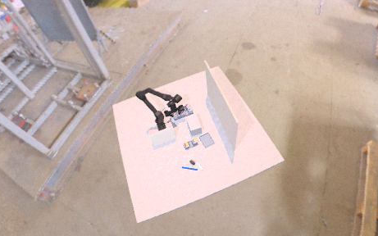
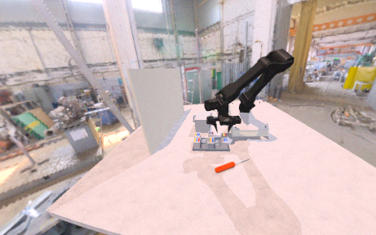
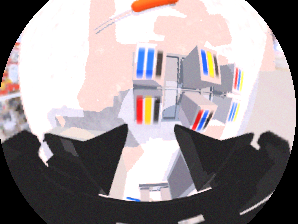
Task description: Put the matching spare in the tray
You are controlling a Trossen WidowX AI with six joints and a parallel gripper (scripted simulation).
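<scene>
My gripper tip is 70 mm short of the grey holder, 50 mm to the right of it and 40 mm above it. Round my gripper tip: grey mounted unit: 140 mm ahead, 150 mm to the right; blue pen: 20 mm behind, 540 mm to the right, 50 mm below; tall grey panel: 390 mm ahead, 160 mm to the right, 170 mm above.
</scene>
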